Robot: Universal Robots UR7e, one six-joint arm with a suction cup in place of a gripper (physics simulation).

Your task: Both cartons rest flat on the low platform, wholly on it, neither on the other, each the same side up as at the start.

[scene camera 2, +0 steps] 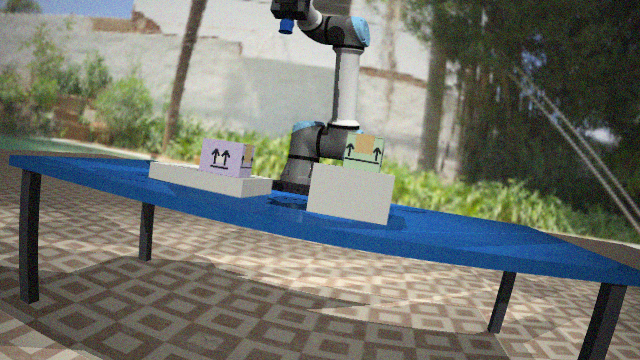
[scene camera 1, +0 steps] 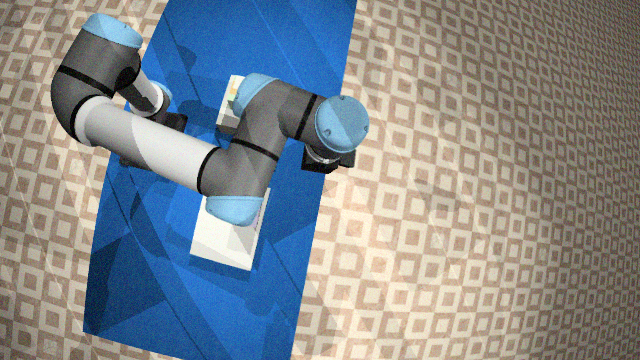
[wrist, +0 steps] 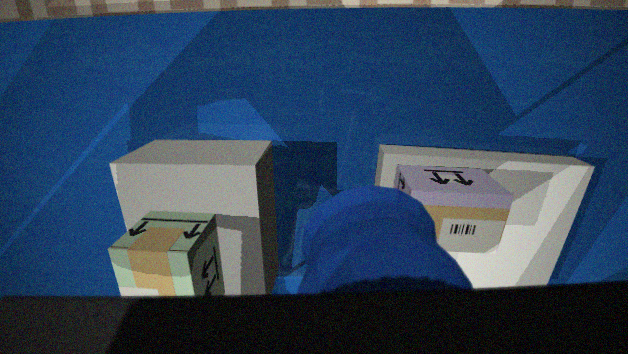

Note:
My suction cup [wrist: 368,239] carries nothing. Also in view: a low platform [scene camera 1: 216,240] and a tall block [scene camera 2: 338,191].
The low platform also shows in scene camera 2 [scene camera 2: 186,174] and in the wrist view [wrist: 548,190]. The tall block shows as well in the wrist view [wrist: 234,179].

